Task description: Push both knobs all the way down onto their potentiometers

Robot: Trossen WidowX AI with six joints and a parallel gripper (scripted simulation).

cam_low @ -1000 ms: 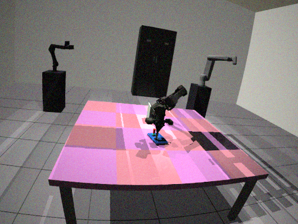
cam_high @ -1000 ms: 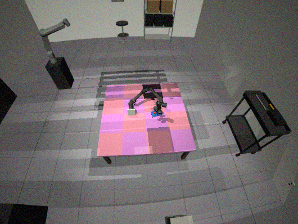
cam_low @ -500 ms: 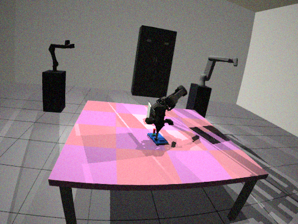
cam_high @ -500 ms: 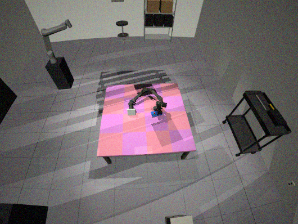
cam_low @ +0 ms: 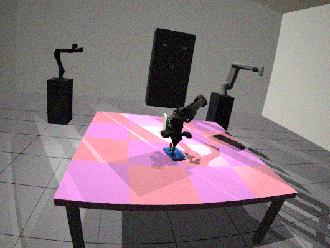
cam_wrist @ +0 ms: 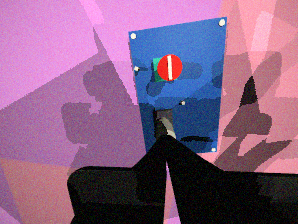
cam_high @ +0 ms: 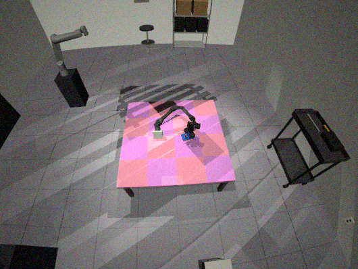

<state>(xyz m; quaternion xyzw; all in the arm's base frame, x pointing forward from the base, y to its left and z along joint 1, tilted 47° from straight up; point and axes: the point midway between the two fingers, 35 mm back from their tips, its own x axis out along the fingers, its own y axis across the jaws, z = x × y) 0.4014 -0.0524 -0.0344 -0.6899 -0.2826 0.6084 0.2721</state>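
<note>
The red knob is 60 mm behind my gripper tip and 10 mm below it.
</note>
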